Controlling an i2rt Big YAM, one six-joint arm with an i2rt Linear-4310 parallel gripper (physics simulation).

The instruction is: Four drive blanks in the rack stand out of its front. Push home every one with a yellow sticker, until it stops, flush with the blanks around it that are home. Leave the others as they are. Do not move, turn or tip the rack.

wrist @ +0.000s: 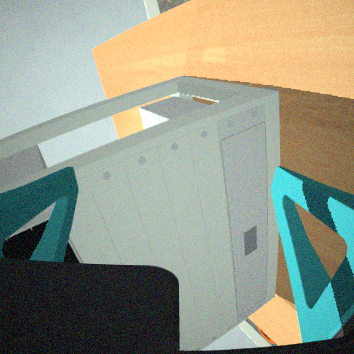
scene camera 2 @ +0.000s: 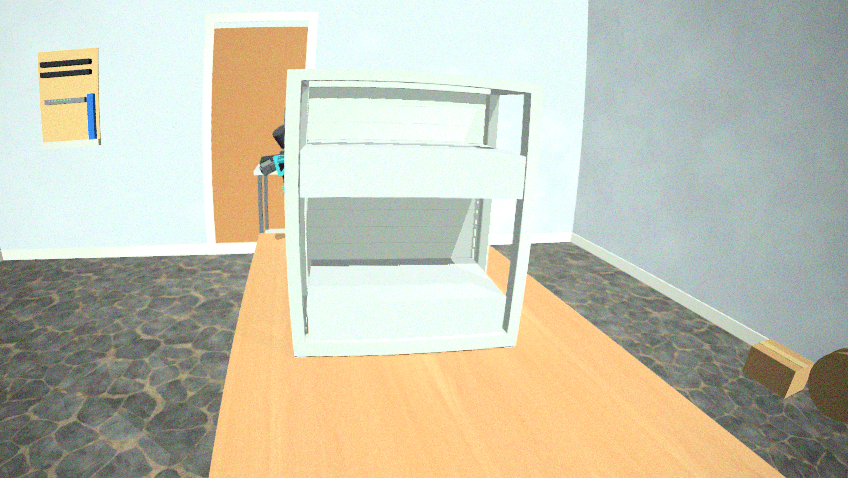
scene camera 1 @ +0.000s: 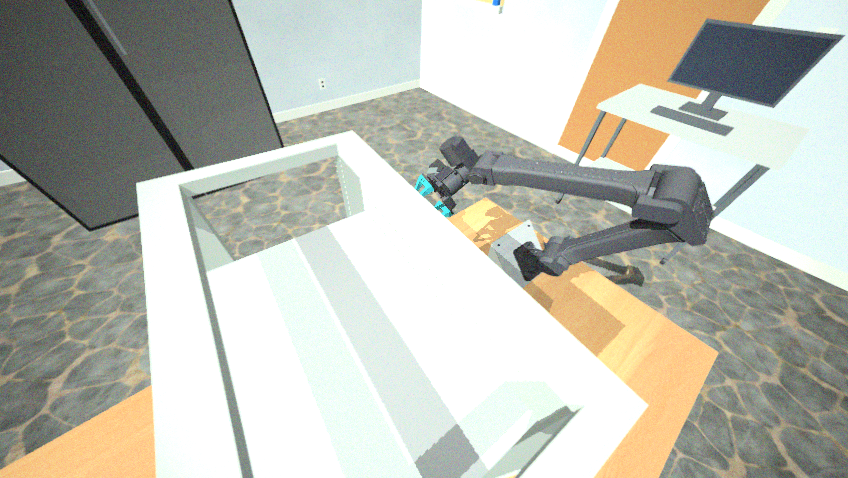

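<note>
The pale rack (scene camera 1: pixel 178 332) (scene camera 2: pixel 295 237) (wrist: pixel 273 200) stands upright on the table; scene camera 2 looks into its open back. In the wrist view its front shows several narrow pale blanks (wrist: pixel 190 210) side by side, each with a round grey dot near one end. A wider grey panel (wrist: pixel 245 185) with a dark square lies beside them at the right. No yellow sticker shows, and I cannot tell which blanks stand out. The left part of the front is hidden behind a finger and the black gripper body. My gripper (scene camera 1: pixel 431 197) (scene camera 2: pixel 282 177) (wrist: pixel 174 177) is open and empty, in front of the rack, apart from it.
The wooden table (scene camera 1: pixel 665 380) (scene camera 2: pixel 415 415) (wrist: pixel 225 35) extends under and around the rack. The arm's base stands by a grey plate (scene camera 1: pixel 504 246) near the rack's front. A monitor (scene camera 1: pixel 754 59) on a desk and a dark cabinet (scene camera 1: pixel 178 59) stand farther off.
</note>
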